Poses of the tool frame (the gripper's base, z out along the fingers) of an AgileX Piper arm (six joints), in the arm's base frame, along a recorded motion.
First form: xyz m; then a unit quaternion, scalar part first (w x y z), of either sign.
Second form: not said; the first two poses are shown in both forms.
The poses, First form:
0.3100 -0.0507 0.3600 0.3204 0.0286 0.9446 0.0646
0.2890 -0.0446 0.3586 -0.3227 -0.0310 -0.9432 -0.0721
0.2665 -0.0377 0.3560 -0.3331 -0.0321 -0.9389 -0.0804
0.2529 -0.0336 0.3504 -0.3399 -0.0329 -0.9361 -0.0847
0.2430 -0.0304 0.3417 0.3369 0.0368 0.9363 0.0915
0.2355 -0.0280 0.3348 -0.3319 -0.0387 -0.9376 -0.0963
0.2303 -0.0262 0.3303 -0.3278 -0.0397 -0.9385 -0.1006
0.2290 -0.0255 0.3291 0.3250 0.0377 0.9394 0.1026
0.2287 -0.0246 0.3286 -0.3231 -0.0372 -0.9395 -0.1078
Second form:
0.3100 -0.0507 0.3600 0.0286 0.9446 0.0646 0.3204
0.2890 -0.0446 0.3586 0.0310 0.9432 0.0721 0.3227
0.2665 -0.0377 0.3560 0.0321 0.9389 0.0804 0.3331
0.2529 -0.0336 0.3504 0.0329 0.9361 0.0847 0.3399
0.2430 -0.0304 0.3417 0.0368 0.9363 0.0915 0.3369
0.2355 -0.0280 0.3348 0.0387 0.9376 0.0963 0.3319
0.2303 -0.0262 0.3303 0.0397 0.9385 0.1006 0.3278
0.2290 -0.0255 0.3291 0.0377 0.9394 0.1026 0.3250
0.2287 -0.0246 0.3286 0.0372 0.9395 0.1078 0.3231

